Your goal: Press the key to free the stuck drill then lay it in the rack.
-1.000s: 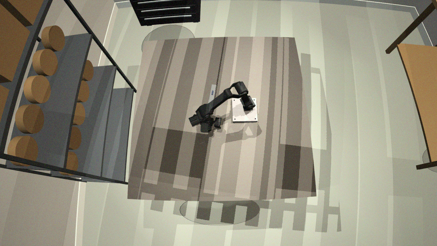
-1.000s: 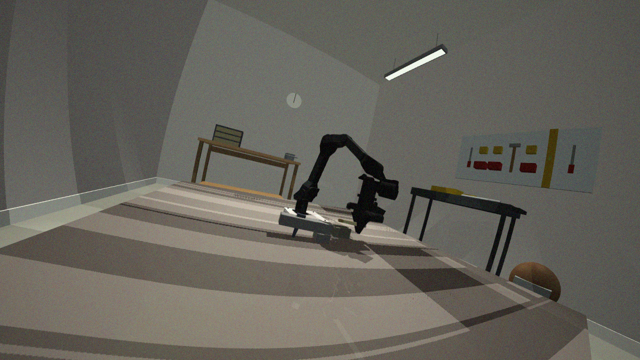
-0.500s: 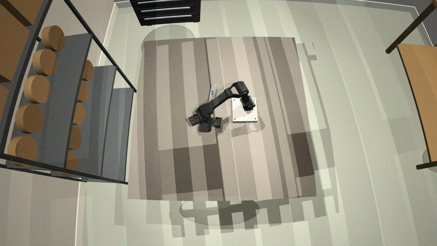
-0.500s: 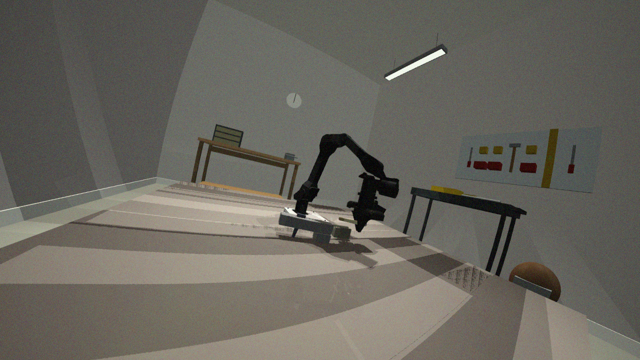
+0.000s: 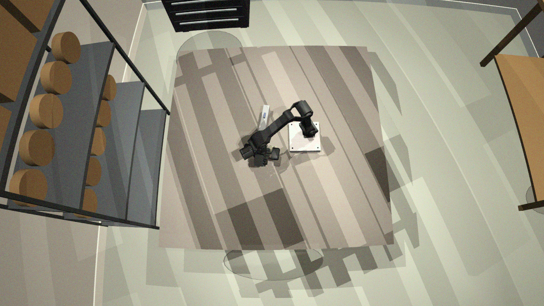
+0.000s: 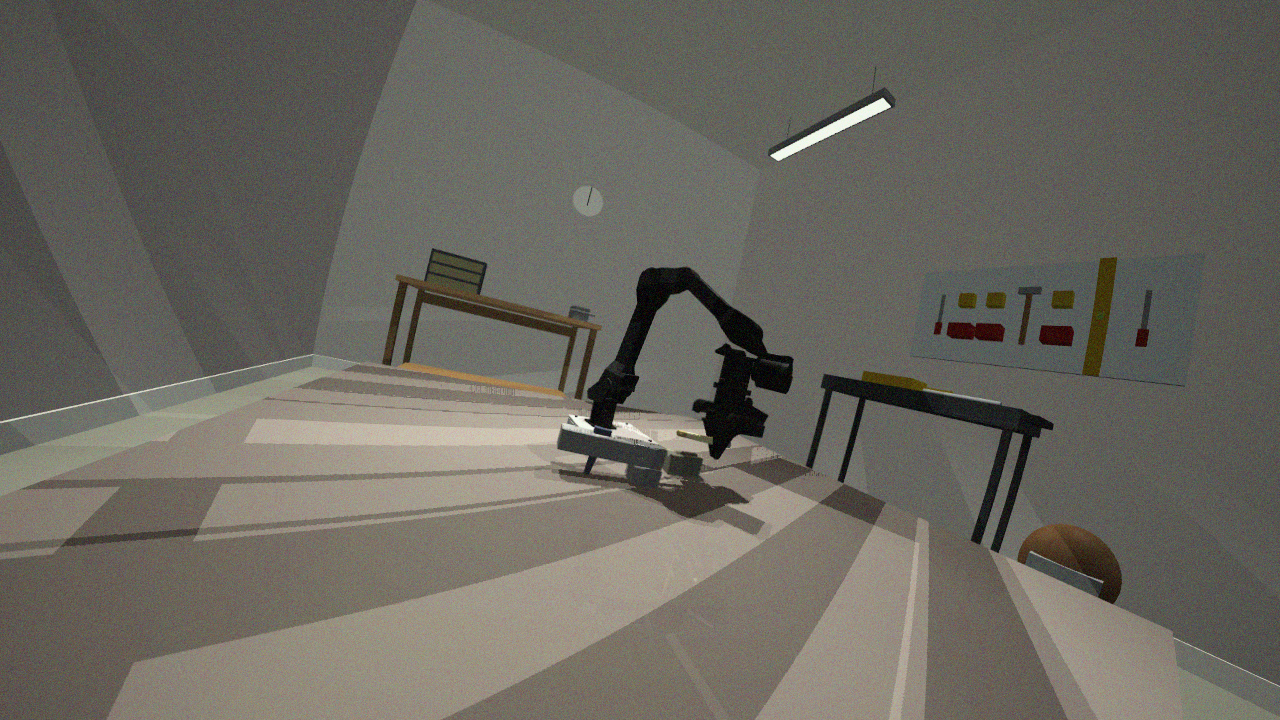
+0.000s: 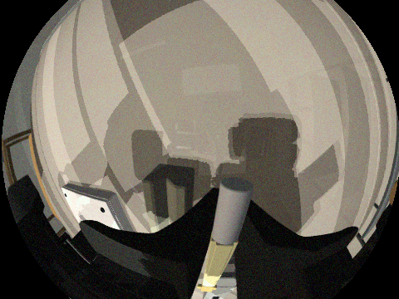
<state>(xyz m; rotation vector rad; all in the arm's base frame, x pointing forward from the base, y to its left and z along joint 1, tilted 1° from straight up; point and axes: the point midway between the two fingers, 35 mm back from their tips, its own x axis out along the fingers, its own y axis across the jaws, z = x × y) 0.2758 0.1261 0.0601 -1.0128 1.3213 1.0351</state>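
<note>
My gripper tip is now 4 cm to the left of the drill, 3 cm below it and 1 cm past it. Round my gripper tip: blue key (24 cm to the right, 3 cm behind); dark grey rack (6 cm behind, 4 cm below, 3 cm to the right).
</note>
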